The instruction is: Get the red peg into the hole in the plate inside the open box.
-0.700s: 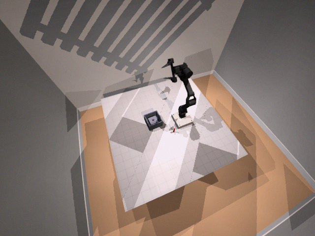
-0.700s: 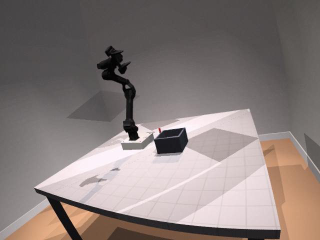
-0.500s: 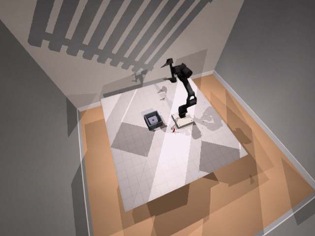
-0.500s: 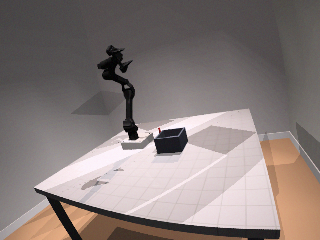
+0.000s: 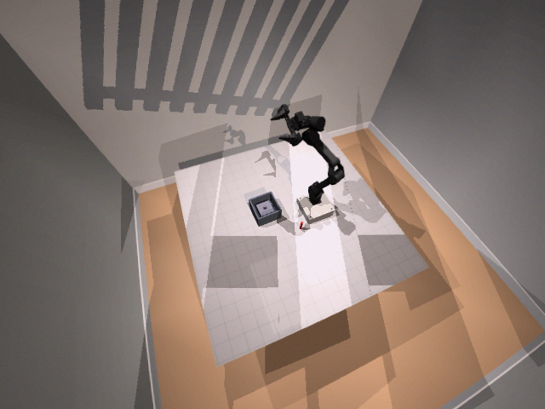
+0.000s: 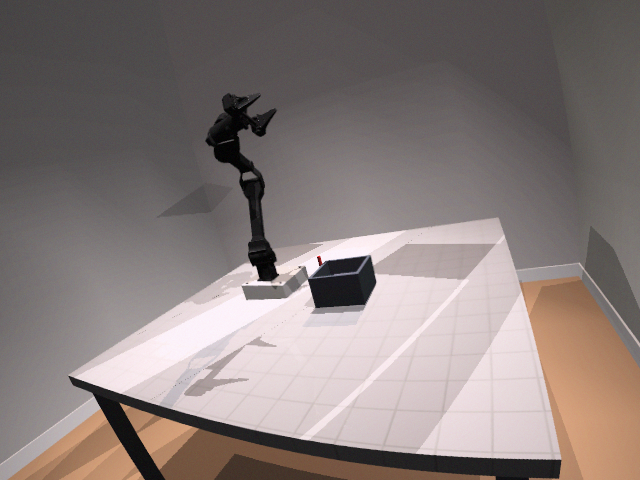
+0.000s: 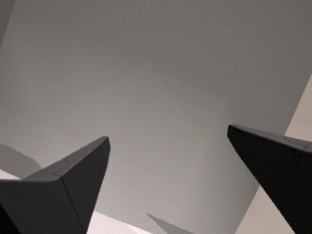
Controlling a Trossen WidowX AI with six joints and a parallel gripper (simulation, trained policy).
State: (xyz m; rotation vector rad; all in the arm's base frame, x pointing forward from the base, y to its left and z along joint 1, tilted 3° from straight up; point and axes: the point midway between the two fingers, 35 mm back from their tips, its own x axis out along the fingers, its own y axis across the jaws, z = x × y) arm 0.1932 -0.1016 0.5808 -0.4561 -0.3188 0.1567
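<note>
Right now the red peg is 100 mm behind my gripper tip, 230 mm to the left of it and 590 mm below it. Round my gripper tip: dark box: 70 mm ahead, 40 mm to the left, 610 mm below; pale plate: 70 mm ahead, 40 mm to the left, 590 mm below.
</note>
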